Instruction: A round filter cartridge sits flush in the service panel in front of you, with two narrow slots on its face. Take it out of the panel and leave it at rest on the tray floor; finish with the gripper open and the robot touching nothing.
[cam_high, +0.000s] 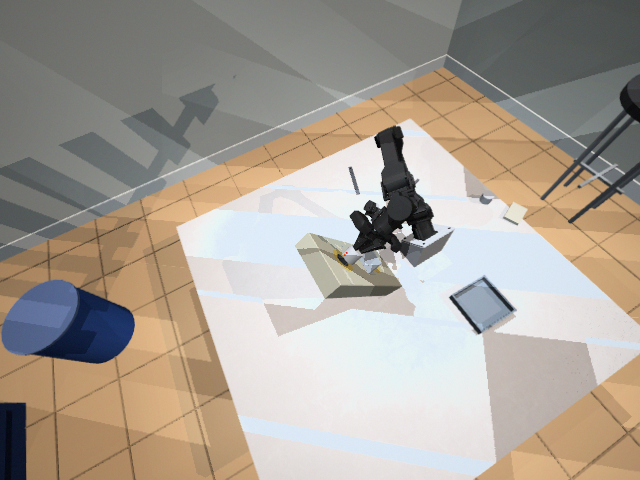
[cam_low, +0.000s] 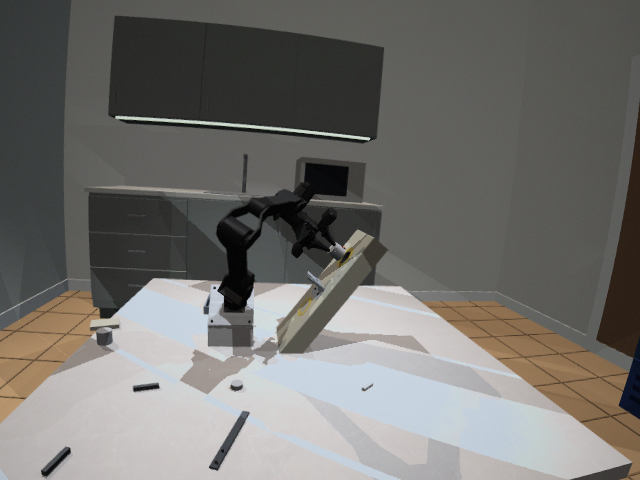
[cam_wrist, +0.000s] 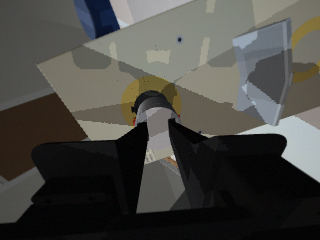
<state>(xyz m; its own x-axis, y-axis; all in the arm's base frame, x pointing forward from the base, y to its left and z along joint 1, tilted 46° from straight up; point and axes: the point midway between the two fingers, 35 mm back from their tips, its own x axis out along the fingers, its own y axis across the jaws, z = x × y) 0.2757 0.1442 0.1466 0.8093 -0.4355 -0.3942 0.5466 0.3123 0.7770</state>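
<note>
Right now the tray is 350 mm behind my gripper tip, 300 mm below it and 290 mm to the left of it. Round my gripper tip: filter cartridge 10 mm below, 10 mm ahead; then beige block 740 mm behind, 300 mm below, 80 mm to the left.
</note>
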